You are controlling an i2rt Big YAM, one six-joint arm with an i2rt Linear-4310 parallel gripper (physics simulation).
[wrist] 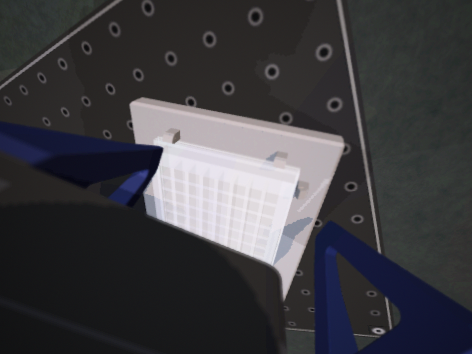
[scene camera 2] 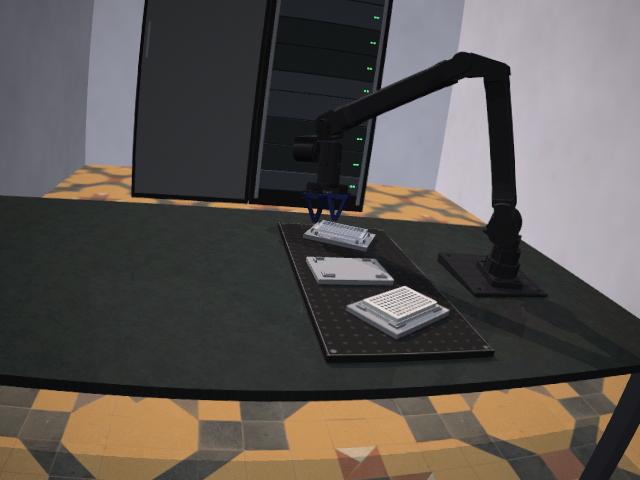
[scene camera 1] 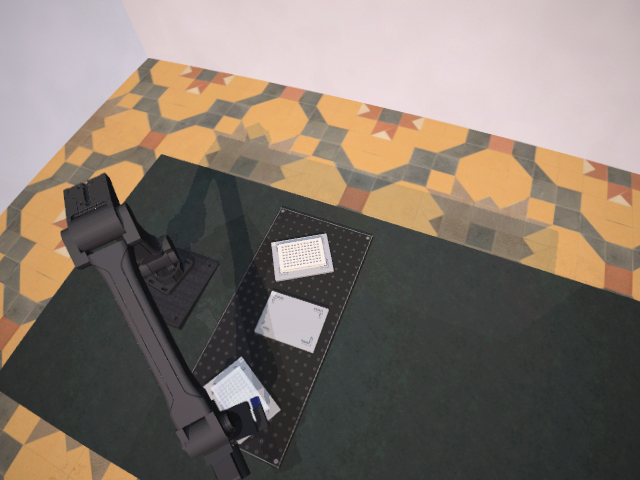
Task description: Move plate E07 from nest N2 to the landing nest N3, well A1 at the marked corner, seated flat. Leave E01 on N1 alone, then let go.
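A clear gridded plate (scene camera 1: 233,386) (scene camera 2: 345,230) (wrist: 215,205) sits on a pale nest (scene camera 1: 273,410) (scene camera 2: 326,240) (wrist: 315,150) at the end of the board under the arm. My gripper (scene camera 2: 325,220) (wrist: 244,195) is open and empty above it, fingers pointing down. In the wrist view one fingertip overlaps the plate's left edge, the other is off to its right; the wrist body hides the plate's near part. The middle nest (scene camera 1: 292,321) (scene camera 2: 351,270) is bare, with small corner markings and stops. A cream plate (scene camera 1: 302,255) (scene camera 2: 400,302) sits on the third nest (scene camera 1: 329,268) (scene camera 2: 413,328). Plate names cannot be read.
All three nests, each turned differently, stand on a black perforated board (scene camera 1: 284,382) (scene camera 2: 341,322) (wrist: 200,22) on the dark green table (scene camera 1: 465,361) (scene camera 2: 155,299). The arm's base plate (scene camera 1: 193,294) (scene camera 2: 465,276) is beside the board. A dark cabinet (scene camera 2: 196,103) stands behind the table.
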